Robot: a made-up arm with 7 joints. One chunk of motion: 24 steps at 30 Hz.
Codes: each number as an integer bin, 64 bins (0 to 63) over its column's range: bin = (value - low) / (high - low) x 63, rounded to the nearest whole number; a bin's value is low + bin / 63 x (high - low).
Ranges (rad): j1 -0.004..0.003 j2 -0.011..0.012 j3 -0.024..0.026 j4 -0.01..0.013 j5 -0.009..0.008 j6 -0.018..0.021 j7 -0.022..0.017
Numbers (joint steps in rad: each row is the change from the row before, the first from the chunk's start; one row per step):
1: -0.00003 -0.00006 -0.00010 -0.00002 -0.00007 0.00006 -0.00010
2: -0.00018 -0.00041 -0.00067 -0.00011 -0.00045 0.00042 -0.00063
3: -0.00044 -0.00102 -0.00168 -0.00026 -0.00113 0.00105 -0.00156
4: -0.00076 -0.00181 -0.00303 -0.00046 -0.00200 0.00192 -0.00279
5: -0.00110 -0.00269 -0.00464 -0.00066 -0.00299 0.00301 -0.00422
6: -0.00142 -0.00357 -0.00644 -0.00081 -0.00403 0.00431 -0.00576
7: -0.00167 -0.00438 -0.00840 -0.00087 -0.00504 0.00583 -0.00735
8: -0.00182 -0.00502 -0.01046 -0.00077 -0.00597 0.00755 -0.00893
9: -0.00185 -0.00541 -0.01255 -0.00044 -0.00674 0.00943 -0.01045
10: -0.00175 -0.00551 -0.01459 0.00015 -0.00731 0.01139 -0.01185
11: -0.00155 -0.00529 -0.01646 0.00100 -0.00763 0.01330 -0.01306
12: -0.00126 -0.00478 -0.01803 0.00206 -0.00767 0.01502 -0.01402
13: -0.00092 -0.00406 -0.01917 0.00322 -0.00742 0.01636 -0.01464
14: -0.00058 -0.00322 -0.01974 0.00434 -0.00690 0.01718 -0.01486
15: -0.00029 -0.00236 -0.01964 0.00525 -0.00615 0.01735 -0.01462
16: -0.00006 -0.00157 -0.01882 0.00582 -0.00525 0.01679 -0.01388
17: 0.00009 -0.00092 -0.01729 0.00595 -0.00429 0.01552 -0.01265
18: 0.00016 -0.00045 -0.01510 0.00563 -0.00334 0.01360 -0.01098
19: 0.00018 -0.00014 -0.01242 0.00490 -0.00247 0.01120 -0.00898
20: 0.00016 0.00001 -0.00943 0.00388 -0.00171 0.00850 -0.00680
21: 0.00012 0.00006 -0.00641 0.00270 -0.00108 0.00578 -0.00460
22: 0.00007 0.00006 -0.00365 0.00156 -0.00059 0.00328 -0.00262
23: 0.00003 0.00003 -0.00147 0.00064 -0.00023 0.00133 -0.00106
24: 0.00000 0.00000 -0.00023 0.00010 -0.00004 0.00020 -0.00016
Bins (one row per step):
1: 36 30 30 27 33 29 35
2: 34 29 29 27 32 30 35
3: 32 27 28 27 29 31 33
4: 29 25 26 26 26 32 31
5: 26 23 24 26 22 34 29
6: 23 20 22 25 18 36 26
7: 21 18 20 25 15 38 24
8: 20 16 17 25 11 41 21
9: 19 15 14 26 8 44 19
10: 20 15 12 28 6 47 16
11: 22 16 10 30 5 51 14
12: 25 17 8 33 5 53 13
13: 28 19 6 36 6 56 12
14: 31 21 5 39 8 57 12
15: 33 24 5 42 11 57 12
16: 35 26 7 43 14 56 13
17: 37 28 8 44 17 54 15
18: 37 29 11 43 21 51 18
19: 38 30 15 41 24 47 21
20: 37 30 18 38 27 43 25
21: 37 30 22 35 29 38 28
22: 37 30 26 32 31 34 31
23: 36 30 28 29 33 31 34
24: 36 30 30 28 33 29 35

